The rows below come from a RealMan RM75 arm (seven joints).
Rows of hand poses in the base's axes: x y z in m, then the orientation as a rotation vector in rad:
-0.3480 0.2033 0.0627 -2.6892 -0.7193 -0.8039
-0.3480 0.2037 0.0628 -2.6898 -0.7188 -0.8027
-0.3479 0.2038 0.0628 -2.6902 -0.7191 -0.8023
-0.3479 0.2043 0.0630 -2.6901 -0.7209 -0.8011
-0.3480 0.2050 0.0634 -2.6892 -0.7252 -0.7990
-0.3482 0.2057 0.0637 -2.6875 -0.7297 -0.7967
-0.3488 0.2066 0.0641 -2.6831 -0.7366 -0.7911
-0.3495 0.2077 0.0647 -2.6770 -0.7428 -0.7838
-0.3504 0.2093 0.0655 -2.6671 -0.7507 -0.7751
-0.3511 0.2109 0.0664 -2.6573 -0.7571 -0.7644
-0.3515 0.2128 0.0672 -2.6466 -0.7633 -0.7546
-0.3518 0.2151 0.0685 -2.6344 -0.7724 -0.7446
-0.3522 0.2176 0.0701 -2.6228 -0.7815 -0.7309
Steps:
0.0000 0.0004 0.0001 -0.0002 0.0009 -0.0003
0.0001 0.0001 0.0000 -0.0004 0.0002 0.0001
0.0000 0.0005 0.0002 -0.0006 0.0006 0.0012
-0.0001 0.0007 0.0004 -0.0008 0.0009 0.0031
-0.0002 0.0007 0.0003 -0.0002 0.0010 0.0036
-0.0006 0.0009 0.0004 0.0014 0.0030 0.0066
-0.0007 0.0011 0.0006 0.0032 0.0044 0.0071
-0.0009 0.0016 0.0008 0.0059 0.0052 0.0099
-0.0007 0.0016 0.0009 0.0065 0.0068 0.0093
-0.0004 0.0019 0.0008 0.0072 0.0063 0.0094
-0.0003 0.0023 0.0013 0.0073 0.0060 0.0118
-0.0004 0.0025 0.0016 0.0068 0.0086 0.0122

